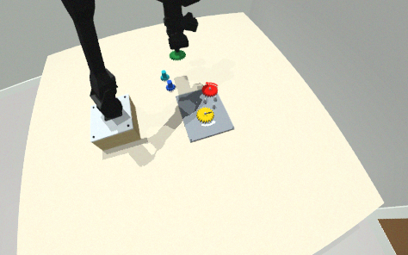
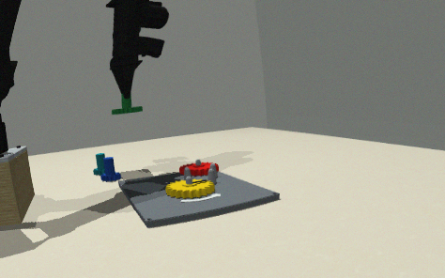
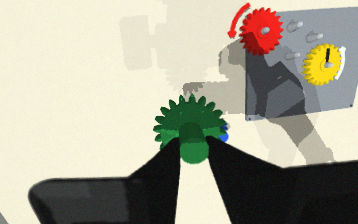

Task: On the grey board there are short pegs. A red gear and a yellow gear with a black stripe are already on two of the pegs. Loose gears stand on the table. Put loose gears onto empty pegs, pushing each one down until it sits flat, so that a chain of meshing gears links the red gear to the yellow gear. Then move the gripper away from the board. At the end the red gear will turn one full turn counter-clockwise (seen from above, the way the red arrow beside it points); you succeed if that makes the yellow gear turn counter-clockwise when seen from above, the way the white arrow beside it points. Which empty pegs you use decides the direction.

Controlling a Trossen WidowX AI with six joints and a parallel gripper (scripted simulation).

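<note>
Now: gripper tip 40 mm short of the grey board, 210 mm to the left of it and 140 mm above it. Also, from my gripper tip: green gear 10 mm below; then teal gear 70 mm behind, 10 mm to the left, 130 mm below; then blue gear 60 mm behind, 50 mm to the right, 130 mm below.
</note>
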